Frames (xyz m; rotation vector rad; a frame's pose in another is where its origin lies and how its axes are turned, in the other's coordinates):
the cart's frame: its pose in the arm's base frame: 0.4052 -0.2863 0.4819 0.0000 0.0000 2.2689
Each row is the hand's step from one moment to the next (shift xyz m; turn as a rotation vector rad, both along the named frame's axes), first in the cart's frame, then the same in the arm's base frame.
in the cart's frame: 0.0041 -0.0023 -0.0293 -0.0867 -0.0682 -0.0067
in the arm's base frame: -0.0009 0.0046 -0.0293 0.1080 -0.0226 -0.0067
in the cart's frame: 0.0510 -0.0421 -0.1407 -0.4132 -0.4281 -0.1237
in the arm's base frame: -0.0005 0.0661 -0.1407 0.5935 -0.0414 -0.1237
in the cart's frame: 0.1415 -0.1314 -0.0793 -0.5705 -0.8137 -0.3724
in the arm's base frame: 0.0097 0.1929 -0.0793 0.9900 0.0860 -0.3724
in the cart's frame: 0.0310 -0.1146 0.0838 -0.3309 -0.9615 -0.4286
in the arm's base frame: 0.0679 0.0974 0.0838 0.9493 0.3645 -0.4286
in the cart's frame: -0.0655 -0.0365 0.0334 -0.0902 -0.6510 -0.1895
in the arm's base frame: 0.0701 -0.0267 0.0334 0.5567 0.3493 -0.1895
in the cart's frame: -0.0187 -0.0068 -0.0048 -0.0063 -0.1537 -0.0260
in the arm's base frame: 0.0172 -0.0100 -0.0048 0.1218 0.0940 -0.0260
